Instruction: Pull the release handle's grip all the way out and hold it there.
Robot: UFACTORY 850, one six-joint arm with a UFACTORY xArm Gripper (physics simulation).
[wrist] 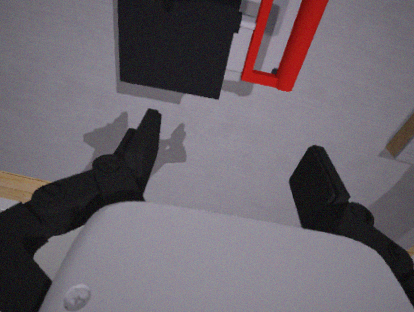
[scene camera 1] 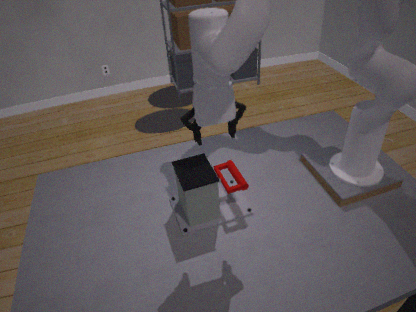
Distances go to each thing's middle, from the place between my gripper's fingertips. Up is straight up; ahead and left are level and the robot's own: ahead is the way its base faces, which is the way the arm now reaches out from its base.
The light base plate (scene camera 1: 233, 206) is 1 cm ahead of my hand, 4 cm to the right of it and 29 cm below it.
